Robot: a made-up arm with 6 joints. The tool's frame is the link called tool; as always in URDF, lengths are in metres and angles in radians. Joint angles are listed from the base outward. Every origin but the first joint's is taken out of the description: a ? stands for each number. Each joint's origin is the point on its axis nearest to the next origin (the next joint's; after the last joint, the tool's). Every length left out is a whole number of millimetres.
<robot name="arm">
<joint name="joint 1" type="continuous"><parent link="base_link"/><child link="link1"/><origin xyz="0.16 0.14 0.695" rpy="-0.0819 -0.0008 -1.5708"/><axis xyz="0 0 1"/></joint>
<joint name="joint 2" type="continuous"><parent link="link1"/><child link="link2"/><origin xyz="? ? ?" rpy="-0.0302 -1.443 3.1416"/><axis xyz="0 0 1"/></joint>
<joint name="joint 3" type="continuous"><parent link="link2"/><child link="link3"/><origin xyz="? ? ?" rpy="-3.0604 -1.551 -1.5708"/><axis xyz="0 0 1"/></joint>
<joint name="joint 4" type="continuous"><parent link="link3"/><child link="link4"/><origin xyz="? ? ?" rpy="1.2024 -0.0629 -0.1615"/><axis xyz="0 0 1"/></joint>
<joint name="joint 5" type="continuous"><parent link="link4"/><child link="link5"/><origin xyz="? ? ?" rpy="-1.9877 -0.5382 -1.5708"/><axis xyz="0 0 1"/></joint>
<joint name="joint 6" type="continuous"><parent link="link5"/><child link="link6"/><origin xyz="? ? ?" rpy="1.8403 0.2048 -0.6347"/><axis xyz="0 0 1"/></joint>
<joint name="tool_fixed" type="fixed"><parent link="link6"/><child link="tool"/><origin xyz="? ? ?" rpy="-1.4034 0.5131 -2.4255"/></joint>
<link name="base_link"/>
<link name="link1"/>
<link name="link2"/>
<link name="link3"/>
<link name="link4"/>
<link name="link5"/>
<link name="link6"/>
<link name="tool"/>
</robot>
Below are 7 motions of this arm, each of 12 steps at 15 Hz.
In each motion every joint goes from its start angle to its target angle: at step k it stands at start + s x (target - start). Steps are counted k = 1, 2, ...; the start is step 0. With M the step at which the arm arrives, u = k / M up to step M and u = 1 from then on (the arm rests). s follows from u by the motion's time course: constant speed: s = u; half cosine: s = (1 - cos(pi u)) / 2; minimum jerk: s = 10 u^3 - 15 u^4 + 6 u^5.
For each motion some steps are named. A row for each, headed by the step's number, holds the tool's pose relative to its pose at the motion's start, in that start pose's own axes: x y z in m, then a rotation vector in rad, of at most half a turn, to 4 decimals.
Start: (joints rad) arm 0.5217 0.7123 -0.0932 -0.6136 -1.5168 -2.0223
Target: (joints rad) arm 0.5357 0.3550 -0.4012 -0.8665 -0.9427 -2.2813
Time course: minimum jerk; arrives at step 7
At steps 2, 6, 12:
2: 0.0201 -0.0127 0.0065 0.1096 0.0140 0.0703
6: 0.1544 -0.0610 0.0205 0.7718 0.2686 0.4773
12: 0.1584 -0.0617 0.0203 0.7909 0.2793 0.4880

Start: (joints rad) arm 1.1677 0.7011 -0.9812 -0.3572 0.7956 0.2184
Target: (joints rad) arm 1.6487 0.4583 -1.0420 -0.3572 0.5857 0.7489
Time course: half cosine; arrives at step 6
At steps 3, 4, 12:
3: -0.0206 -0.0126 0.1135 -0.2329 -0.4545 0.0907
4: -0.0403 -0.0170 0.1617 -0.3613 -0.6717 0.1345
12: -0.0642 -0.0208 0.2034 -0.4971 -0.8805 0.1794

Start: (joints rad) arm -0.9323 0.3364 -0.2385 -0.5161 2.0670 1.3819
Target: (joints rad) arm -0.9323 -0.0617 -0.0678 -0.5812 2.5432 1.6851
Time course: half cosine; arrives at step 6
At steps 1, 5, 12:
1: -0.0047 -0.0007 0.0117 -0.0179 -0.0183 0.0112
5: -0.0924 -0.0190 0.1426 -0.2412 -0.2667 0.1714
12: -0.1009 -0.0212 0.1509 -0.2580 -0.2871 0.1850

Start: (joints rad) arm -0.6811 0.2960 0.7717 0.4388 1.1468 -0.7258
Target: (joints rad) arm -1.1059 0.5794 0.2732 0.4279 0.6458 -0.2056
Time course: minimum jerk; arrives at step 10
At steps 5, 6, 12:
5: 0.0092 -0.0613 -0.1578 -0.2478 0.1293 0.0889
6: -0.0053 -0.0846 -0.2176 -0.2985 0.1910 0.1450
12: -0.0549 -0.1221 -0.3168 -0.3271 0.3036 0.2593

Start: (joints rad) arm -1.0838 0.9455 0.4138 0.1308 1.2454 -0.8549
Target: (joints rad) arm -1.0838 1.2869 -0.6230 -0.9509 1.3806 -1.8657
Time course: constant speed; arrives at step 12
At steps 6, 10, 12:
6: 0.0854 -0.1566 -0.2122 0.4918 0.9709 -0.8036
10: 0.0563 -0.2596 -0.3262 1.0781 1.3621 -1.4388
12: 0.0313 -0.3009 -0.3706 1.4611 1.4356 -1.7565

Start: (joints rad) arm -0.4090 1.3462 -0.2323 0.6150 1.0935 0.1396
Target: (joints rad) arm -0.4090 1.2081 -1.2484 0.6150 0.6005 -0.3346
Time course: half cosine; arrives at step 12
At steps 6, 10, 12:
6: -0.1487 0.1425 -0.1252 0.1919 0.4959 0.5401
10: -0.3440 0.2001 -0.1850 0.2933 0.9891 0.9799
12: -0.3770 0.2018 -0.1893 0.3026 1.0701 1.0451

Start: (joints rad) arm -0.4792 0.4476 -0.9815 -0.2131 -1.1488 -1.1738
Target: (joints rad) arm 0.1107 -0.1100 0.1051 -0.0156 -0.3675 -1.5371
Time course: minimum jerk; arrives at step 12
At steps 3, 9, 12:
3: -0.0128 0.0278 0.0459 -0.0748 0.0827 -0.1329
9: 0.0830 0.3486 0.2289 -0.6675 0.3550 -1.0139
12: 0.1137 0.3909 0.2238 -0.7476 0.3481 -1.0865

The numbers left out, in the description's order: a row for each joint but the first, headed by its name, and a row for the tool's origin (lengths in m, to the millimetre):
joint 2: 0.091 0.079 0
joint 3: 0.035 -0.108 0
joint 4: -0.109 0.41 0
joint 5: 0.02 -0.045 0
joint 6: 0.03 0.036 0
tool: -0.02 -0.068 0

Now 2 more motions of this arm.
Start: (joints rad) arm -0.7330 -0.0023 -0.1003 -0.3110 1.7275 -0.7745
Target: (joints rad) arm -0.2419 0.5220 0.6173 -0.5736 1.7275 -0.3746
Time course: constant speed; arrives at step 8
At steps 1, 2, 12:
1: -0.0298 -0.0165 0.0573 0.0831 -0.0944 0.0211
2: -0.0671 -0.0378 0.1090 0.1636 -0.1946 0.0457
12: -0.3918 -0.2330 0.2258 0.5822 -0.9000 0.2528

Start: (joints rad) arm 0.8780 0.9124 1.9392 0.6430 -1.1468 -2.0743
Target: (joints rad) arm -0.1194 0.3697 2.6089 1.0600 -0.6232 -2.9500
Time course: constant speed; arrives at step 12
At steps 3, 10, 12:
3: 0.0244 -0.0141 -0.0911 0.4138 0.2060 0.0250
10: 0.0085 0.0671 -0.3440 1.4241 0.9392 0.1450
12: -0.0304 0.1163 -0.4017 1.7112 1.1999 0.1661

